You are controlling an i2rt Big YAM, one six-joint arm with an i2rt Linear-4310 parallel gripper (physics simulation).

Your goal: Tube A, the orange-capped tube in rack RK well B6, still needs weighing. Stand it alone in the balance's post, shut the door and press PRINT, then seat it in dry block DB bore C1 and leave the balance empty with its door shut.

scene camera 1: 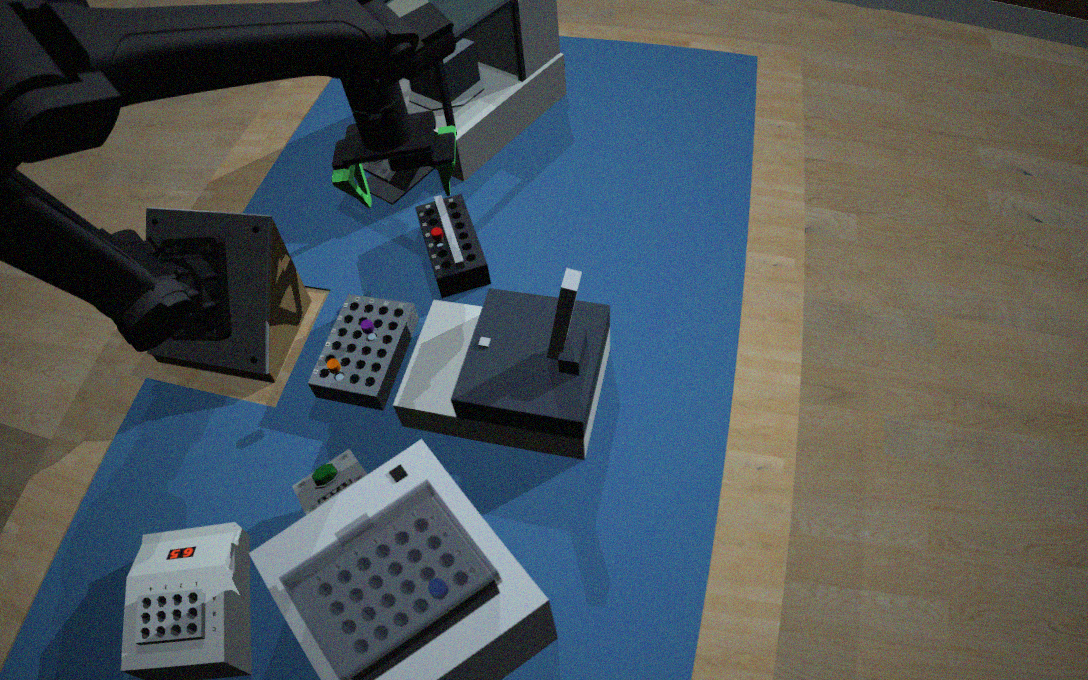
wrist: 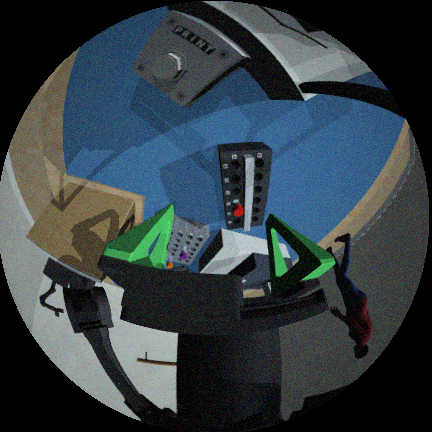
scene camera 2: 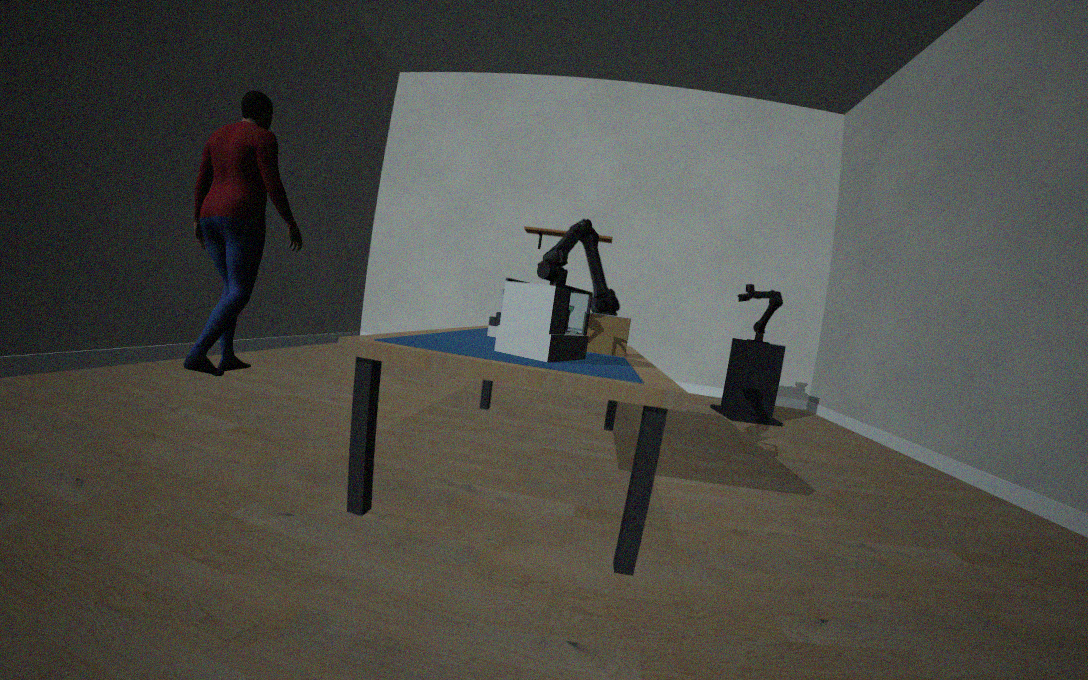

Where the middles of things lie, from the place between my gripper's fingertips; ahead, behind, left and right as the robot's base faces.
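Labels:
I consider the balance (scene camera 1: 507, 70), which is 20 mm above my hand, 270 mm to the left of it and 10 mm ahead of it.

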